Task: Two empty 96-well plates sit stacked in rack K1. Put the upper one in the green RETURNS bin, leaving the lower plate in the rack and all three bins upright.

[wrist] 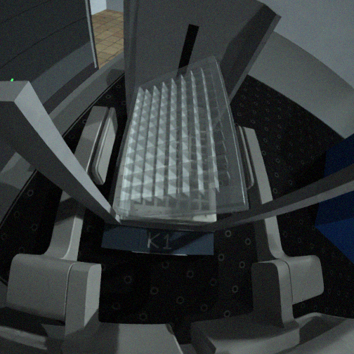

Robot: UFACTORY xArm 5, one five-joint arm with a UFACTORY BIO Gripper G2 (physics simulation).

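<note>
The upper plate (pixel 175 145), clear with many square wells, lies between the two fingers of my gripper (pixel 175 155). It looks turned and tilted relative to the rack. My gripper is shut on it, with the pads at its left and right sides; the exact contact is hard to see. Below it, the pale front edge of the lower plate (pixel 207 218) shows in rack K1 (pixel 209 242); most of the lower plate is hidden. The green RETURNS bin does not show in this view.
Two long grey bars (pixel 55 150) (pixel 285 202) rise from the rack's front corners toward the camera. Part of a blue bin (pixel 337 200) shows at the right. A grey panel (pixel 155 45) with a dark slot stands behind the plates, and a dark cabinet (pixel 45 40) at the upper left.
</note>
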